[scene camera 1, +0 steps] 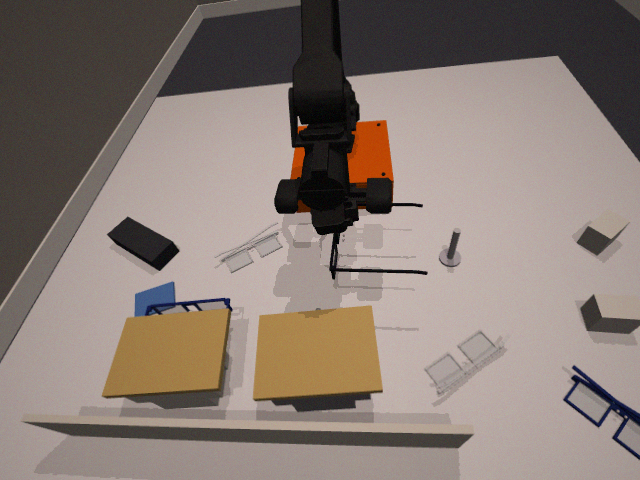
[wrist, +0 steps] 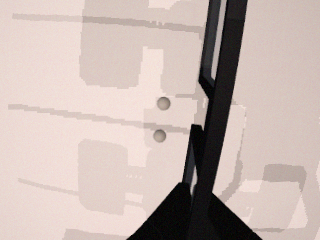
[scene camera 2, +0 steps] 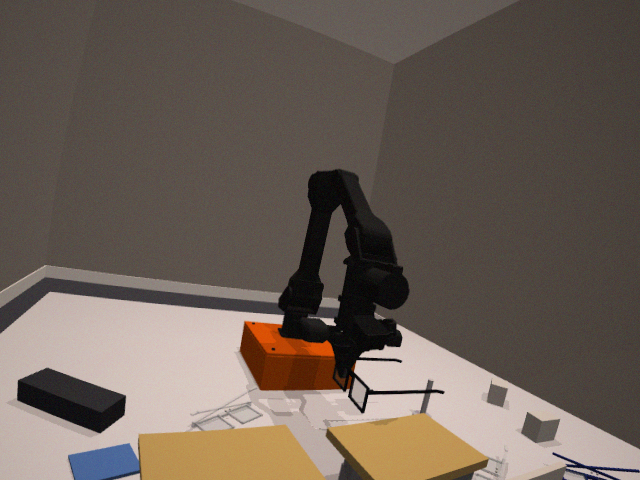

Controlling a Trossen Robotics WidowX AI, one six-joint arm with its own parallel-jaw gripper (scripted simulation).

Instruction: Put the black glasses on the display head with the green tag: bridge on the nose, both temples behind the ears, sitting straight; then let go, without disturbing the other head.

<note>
In view: my gripper [scene camera 2: 341,377], a black block [scene camera 2: 79,402], a blue tag [scene camera 1: 163,294], a display head [scene camera 1: 179,360] and a display head [scene camera 1: 326,359].
The black block also shows in scene camera 1 [scene camera 1: 151,247]. My gripper is seen too in scene camera 1 [scene camera 1: 338,228] and in the wrist view [wrist: 189,193]. The wrist view misses the black block: it is out of frame. The wrist view does not show the blue tag: it is out of frame.
</note>
